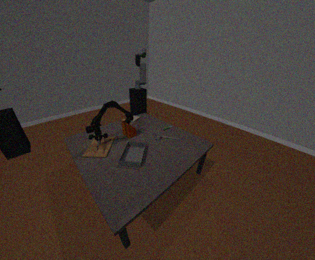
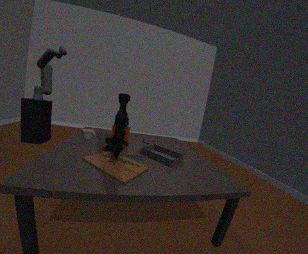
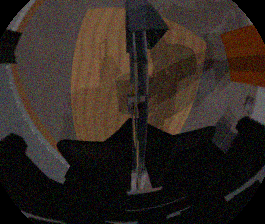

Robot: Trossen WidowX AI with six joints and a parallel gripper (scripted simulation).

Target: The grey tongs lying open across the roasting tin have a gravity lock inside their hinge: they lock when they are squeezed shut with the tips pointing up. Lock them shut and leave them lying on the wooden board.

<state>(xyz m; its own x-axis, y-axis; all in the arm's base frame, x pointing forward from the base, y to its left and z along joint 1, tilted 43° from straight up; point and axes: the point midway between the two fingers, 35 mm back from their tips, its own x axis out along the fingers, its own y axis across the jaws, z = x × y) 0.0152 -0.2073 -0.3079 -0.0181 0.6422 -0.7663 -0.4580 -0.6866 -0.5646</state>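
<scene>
My gripper tip is 40 mm above the wooden board. From my gripper tip the other things lie so: pale object: 490 mm to the left, 300 mm behind, 10 mm below; then roasting tin: 360 mm ahead, 200 mm to the left, 20 mm below.
</scene>
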